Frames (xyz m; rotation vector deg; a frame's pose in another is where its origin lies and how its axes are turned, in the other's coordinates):
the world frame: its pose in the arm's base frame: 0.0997 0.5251 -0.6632 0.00 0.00 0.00
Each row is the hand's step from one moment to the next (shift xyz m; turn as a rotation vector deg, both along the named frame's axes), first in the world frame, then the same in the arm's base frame.
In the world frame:
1: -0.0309 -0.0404 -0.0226 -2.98 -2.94 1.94
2: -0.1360 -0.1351 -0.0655 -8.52 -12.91 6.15
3: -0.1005 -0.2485 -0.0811 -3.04 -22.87 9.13
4: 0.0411 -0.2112 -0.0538 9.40 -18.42 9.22
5: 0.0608 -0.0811 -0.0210 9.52 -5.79 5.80
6: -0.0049 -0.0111 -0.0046 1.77 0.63 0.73
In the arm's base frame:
1: -0.0309 -0.0404 -0.0226 -2.98 -2.94 1.94
2: -0.1360 -0.1351 -0.0655 -8.52 -12.91 6.15
3: -0.1005 -0.2485 -0.0811 -3.04 -22.87 9.13
4: 0.0411 -0.2112 -0.0538 9.40 -18.42 9.22
5: 0.0608 -0.0811 -0.0210 9.52 -5.79 5.80
6: -0.0049 -0.0111 -0.0046 1.77 0.63 0.73

